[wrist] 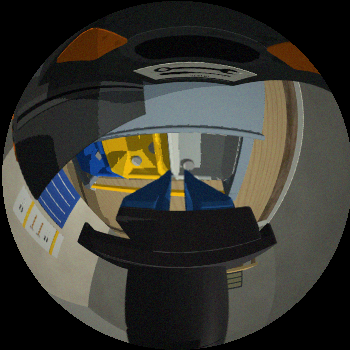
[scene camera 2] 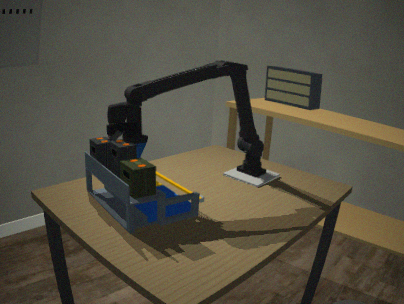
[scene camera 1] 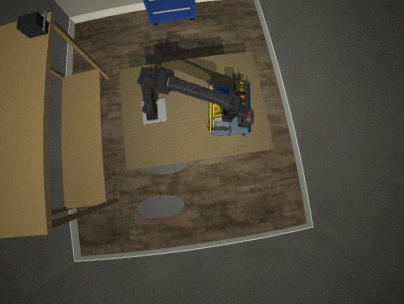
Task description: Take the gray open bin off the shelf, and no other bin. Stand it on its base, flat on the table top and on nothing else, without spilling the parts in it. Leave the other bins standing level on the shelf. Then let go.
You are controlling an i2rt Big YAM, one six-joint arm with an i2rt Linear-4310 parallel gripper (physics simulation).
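Where they show: gripper, between the fingertips: (wrist: 177, 174) (scene camera 1: 225, 117); arm's base, origin of its link: (scene camera 2: 251, 171) (scene camera 1: 152, 112).
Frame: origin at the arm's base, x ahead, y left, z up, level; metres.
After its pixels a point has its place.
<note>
The gray open bin (scene camera 1: 220, 126) @[y -0.177, x 0.523, z -0.005 m] (wrist: 212, 152) @[y -0.201, x 0.506, z -0.005 m] sits at one end of the lower level of the blue-gray shelf (scene camera 1: 243, 128) (scene camera 2: 107, 175) @[y -0.052, x 0.738, z 0.129 m] (wrist: 210, 102). A small round part shows in it in the wrist view. In scene camera 2 the bin is hidden behind the cases. A yellow bin (scene camera 1: 216, 108) (wrist: 122, 150) stands beside it, then a blue bin (scene camera 1: 220, 90) @[y 0.098, x 0.556, z 0.043 m] (scene camera 2: 150, 211) @[y 0.085, x 0.663, z 0.032 m] (wrist: 92, 160) @[y 0.099, x 0.549, z 0.021 m]. My gripper (scene camera 2: 141, 148) (wrist: 177, 174) @[y -0.148, x 0.545, z 0.113 m] is shut, its blue fingertips close together with nothing between them, near the gray bin's front edge. Whether they touch it I cannot tell.
Dark cases (scene camera 1: 242, 100) (scene camera 2: 139, 177) with orange latches stand on the shelf's upper level, close beside my wrist. A yellow bar (scene camera 2: 175, 182) @[y -0.012, x 0.464, z 0.051 m] (wrist: 130, 189) @[y -0.015, x 0.467, z 0.050 m] runs along the shelf's front. The shelf stands on the wooden table (scene camera 1: 175, 140) @[y -0.243, x 0.162, z -0.015 m] (scene camera 2: 260, 215) @[y 0.284, x 0.325, z -0.014 m].
</note>
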